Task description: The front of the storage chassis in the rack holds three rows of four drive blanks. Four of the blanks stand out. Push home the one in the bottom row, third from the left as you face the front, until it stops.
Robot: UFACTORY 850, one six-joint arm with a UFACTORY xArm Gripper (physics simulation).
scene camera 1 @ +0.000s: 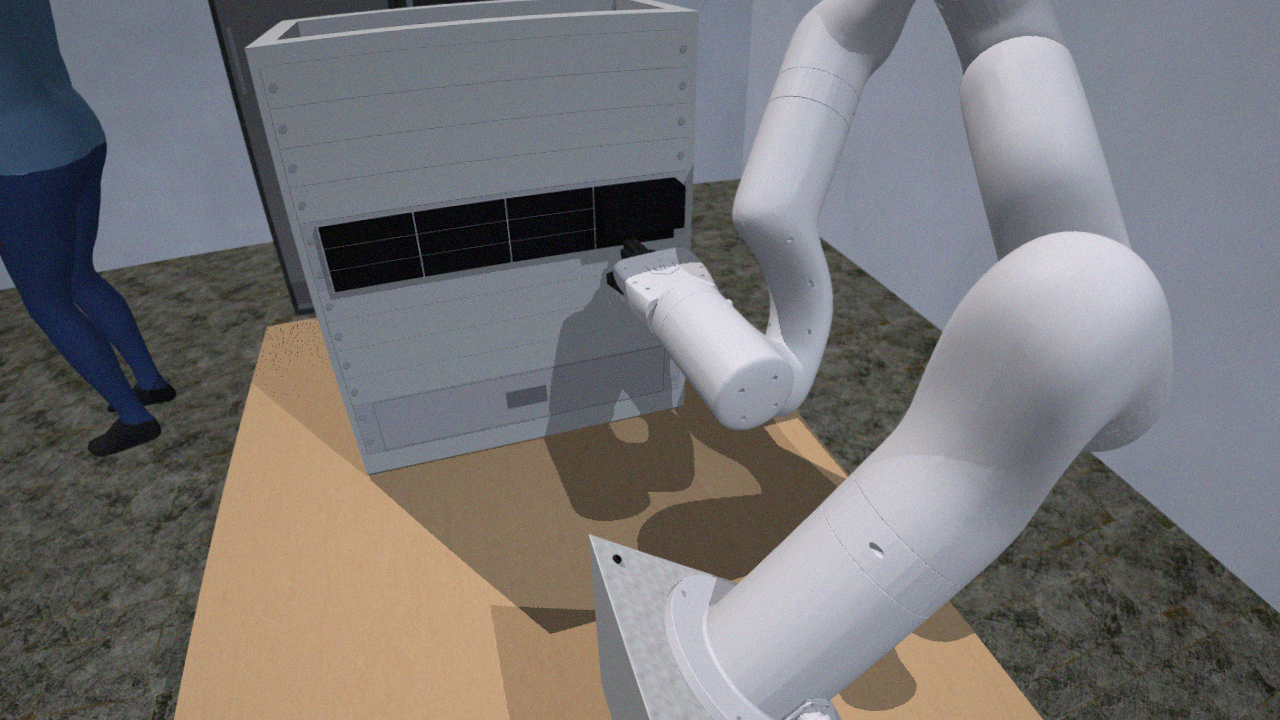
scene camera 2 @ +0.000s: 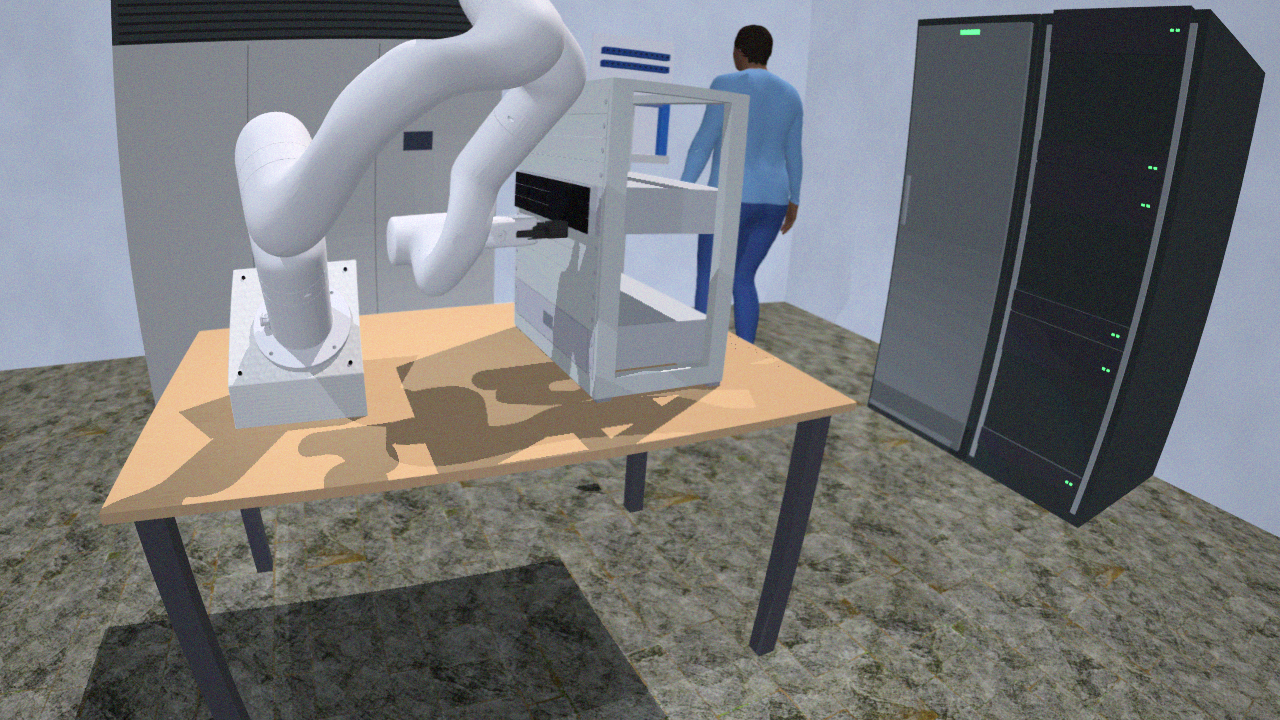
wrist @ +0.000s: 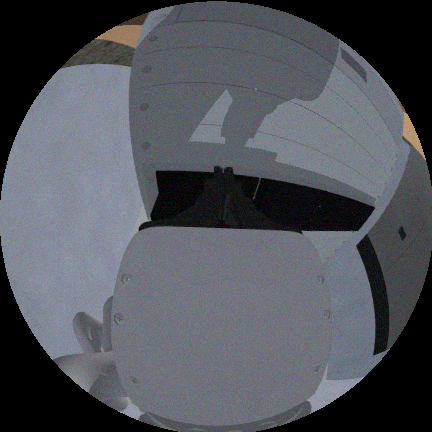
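Note:
The storage chassis has a black front with thin lines between its blanks. The bottom-row blank, third from the left, is dark; how far it stands out cannot be told. The blanks in the rightmost column look to stand forward, and their row edges do not show clearly. My gripper is shut and empty. Its fingertips are near the lower edge of the chassis, in front of the rightmost column, to the right of the third-column blank. Contact cannot be told.
The grey rack stands on the wooden table, with blank panels above and below the chassis. A person stands behind the rack. A dark cabinet stands apart at the right in scene camera 2.

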